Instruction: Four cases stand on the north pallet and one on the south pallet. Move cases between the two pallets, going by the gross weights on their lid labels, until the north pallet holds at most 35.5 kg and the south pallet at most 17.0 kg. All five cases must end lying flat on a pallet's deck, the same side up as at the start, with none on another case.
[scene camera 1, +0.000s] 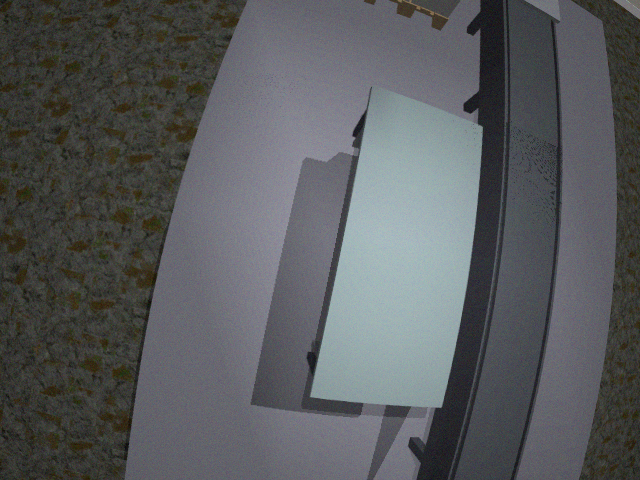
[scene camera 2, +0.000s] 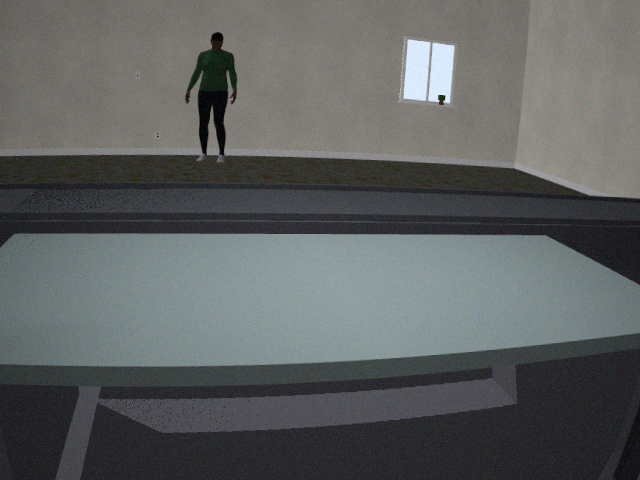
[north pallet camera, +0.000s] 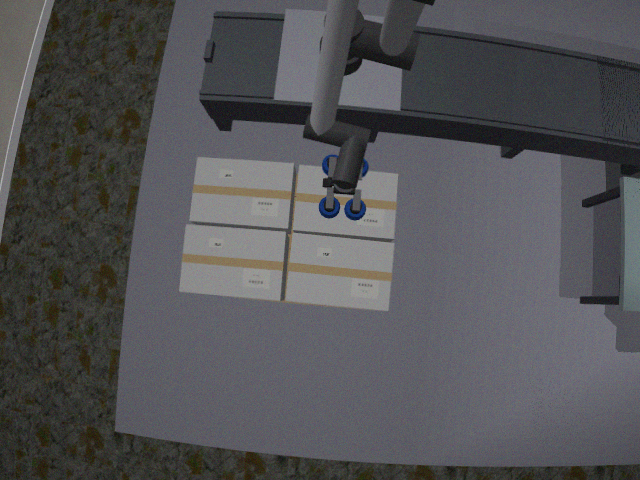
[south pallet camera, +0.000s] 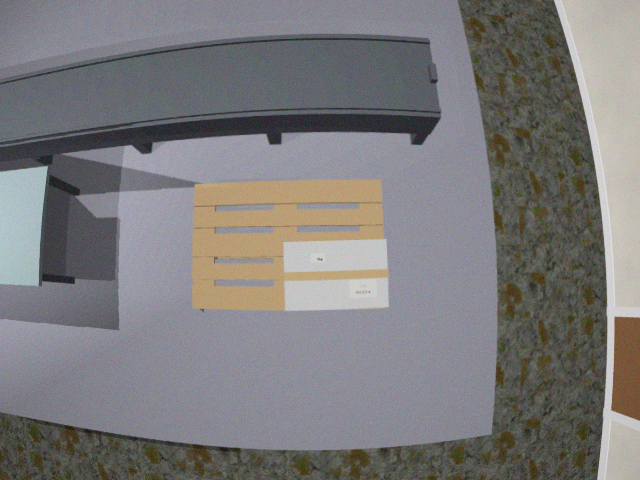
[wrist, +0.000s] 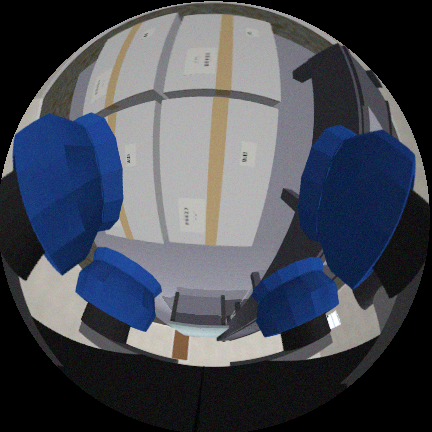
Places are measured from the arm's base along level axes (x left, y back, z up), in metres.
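Pixels of known places: hand, its tool point: (wrist: 207, 253).
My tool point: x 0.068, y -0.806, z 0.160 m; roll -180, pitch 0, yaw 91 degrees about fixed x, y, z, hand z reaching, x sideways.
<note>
For each thing: its middle in the pictures, then the offset to it from my tool point. "*": a spot on its surface instead. Level surfaces: height alone.
- upper right case, middle of its body: (wrist: 214, 173) (north pallet camera: 345, 205) dx +0.034, dy +0.007, dz -0.465 m
- upper left case, middle of its body: (wrist: 223, 55) (north pallet camera: 245, 196) dx -0.565, dy +0.009, dz -0.461 m
- lower left case, middle of its body: (north pallet camera: 236, 263) (wrist: 137, 65) dx -0.567, dy -0.394, dz -0.445 m
- lower right case, middle of its body: (wrist: 131, 174) (north pallet camera: 339, 273) dx +0.034, dy -0.392, dz -0.457 m
- north pallet, a spot on its surface: (scene camera 1: 405, 10) * dx +0.334, dy -0.200, dz -0.669 m
- pale table, height of its surface: dz -0.200 m
My vacuum head (north pallet camera: 344, 187) (wrist: 210, 210) is open, holding nothing. It hangs above the upper right case (north pallet camera: 382, 186) (wrist: 190, 130) in the north pallet camera, with a gap below the cups. The upper left case (north pallet camera: 227, 209) (wrist: 250, 65), lower left case (north pallet camera: 211, 273) (wrist: 145, 60) and lower right case (north pallet camera: 320, 289) (wrist: 140, 135) lie flat beside it on the north pallet (scene camera 1: 405, 10), mostly hidden under them. The south pallet (south pallet camera: 232, 245) bears one flat white case (south pallet camera: 310, 294) at its lower right. The weights on the lid labels are too small to read.
The dark floor rail (north pallet camera: 465, 82) (south pallet camera: 258, 77) (scene camera 1: 527, 258) runs alongside both pallets, with the white carriage (north pallet camera: 292, 62) at its north end. A pale table (scene camera 1: 403, 248) (scene camera 2: 310, 294) (north pallet camera: 630, 248) (south pallet camera: 20, 227) stands between the pallets. A person in green (scene camera 2: 214, 72) stands beyond the rail.
</note>
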